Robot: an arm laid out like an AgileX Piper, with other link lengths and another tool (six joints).
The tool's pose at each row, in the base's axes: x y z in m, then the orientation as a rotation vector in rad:
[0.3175, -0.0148, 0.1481, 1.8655, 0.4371, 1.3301]
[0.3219, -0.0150, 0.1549, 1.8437, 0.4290, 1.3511]
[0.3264, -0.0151, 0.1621, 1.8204, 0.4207, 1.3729]
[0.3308, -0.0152, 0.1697, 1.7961, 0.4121, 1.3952]
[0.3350, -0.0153, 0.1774, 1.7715, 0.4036, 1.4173]
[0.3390, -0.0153, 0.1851, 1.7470, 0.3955, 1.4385]
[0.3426, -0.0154, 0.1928, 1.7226, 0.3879, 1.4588]
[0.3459, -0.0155, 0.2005, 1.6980, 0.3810, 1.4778]
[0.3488, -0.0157, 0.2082, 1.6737, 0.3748, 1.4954]
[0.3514, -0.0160, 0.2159, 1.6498, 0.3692, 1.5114]
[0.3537, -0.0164, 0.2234, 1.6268, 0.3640, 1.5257]
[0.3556, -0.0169, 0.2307, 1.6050, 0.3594, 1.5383]
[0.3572, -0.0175, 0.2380, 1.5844, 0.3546, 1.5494]
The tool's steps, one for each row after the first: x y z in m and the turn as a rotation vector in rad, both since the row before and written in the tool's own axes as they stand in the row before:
[0.0059, 0.0046, 0.0031, -0.0167, 0.0178, 0.0056]
[0.0062, 0.0047, 0.0033, -0.0176, 0.0189, 0.0057]
[0.0064, 0.0050, 0.0034, -0.0182, 0.0195, 0.0059]
[0.0064, 0.0050, 0.0034, -0.0182, 0.0197, 0.0058]
[0.0063, 0.0049, 0.0034, -0.0179, 0.0193, 0.0053]
[0.0061, 0.0049, 0.0033, -0.0175, 0.0190, 0.0048]
[0.0060, 0.0049, 0.0032, -0.0173, 0.0186, 0.0038]
[0.0058, 0.0050, 0.0031, -0.0168, 0.0180, 0.0030]
[0.0056, 0.0051, 0.0030, -0.0164, 0.0172, 0.0021]
[0.0053, 0.0050, 0.0029, -0.0158, 0.0161, 0.0014]
[0.0049, 0.0050, 0.0027, -0.0149, 0.0148, 0.0007]
[0.0048, 0.0051, 0.0026, -0.0144, 0.0135, 0.0005]

